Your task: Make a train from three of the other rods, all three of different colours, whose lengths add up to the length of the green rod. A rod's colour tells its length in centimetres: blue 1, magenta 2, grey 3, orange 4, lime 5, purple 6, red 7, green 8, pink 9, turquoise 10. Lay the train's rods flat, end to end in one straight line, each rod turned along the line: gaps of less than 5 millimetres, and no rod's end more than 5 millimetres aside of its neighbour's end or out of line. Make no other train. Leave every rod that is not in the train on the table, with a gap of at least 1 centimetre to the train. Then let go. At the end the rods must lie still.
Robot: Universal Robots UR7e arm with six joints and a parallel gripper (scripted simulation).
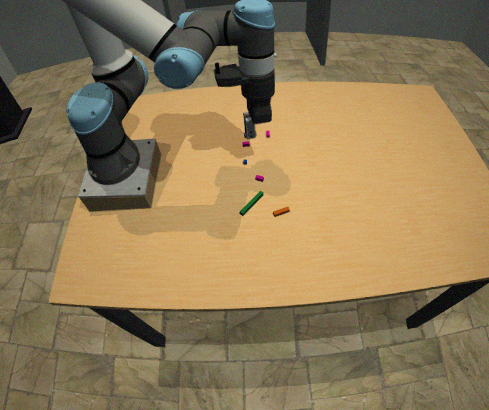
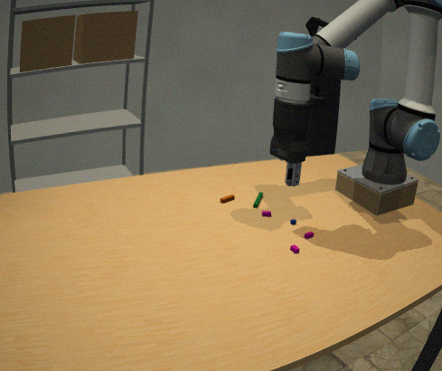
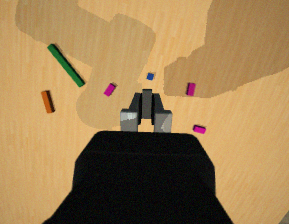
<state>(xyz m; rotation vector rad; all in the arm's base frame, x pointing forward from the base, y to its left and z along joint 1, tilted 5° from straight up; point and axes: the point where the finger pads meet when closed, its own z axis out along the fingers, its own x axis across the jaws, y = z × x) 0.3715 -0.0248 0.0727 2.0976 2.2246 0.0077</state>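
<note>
Right now the grey rod is 1 cm below my hand. Also, from my hand: blue rod: 2 cm behind, 11 cm below; then orange rod: 4 cm ahead, 18 cm to the right, 11 cm below; then green rod: 3 cm behind, 14 cm to the right, 11 cm below.
</note>
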